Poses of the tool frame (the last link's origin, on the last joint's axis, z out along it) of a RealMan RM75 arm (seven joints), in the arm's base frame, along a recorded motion.
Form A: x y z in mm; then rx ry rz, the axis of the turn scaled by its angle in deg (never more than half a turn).
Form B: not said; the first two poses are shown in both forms.
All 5 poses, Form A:
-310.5, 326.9, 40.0, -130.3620, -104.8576, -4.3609
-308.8, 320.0, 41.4, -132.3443, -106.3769, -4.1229
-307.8, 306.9, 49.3, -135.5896, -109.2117, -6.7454
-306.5, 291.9, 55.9, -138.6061, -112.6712, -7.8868
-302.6, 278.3, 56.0, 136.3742, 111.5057, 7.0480
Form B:
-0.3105, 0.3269, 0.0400, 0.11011, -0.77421, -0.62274, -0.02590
-0.3088, 0.3200, 0.0414, 0.08848, -0.77614, -0.62385, -0.02418
-0.3078, 0.3069, 0.0493, 0.05030, -0.77722, -0.62602, -0.03867
-0.3065, 0.2919, 0.0559, 0.01049, -0.77517, -0.63013, -0.04411
-0.3026, 0.2783, 0.0560, 0.03230, 0.77314, 0.63215, 0.03996

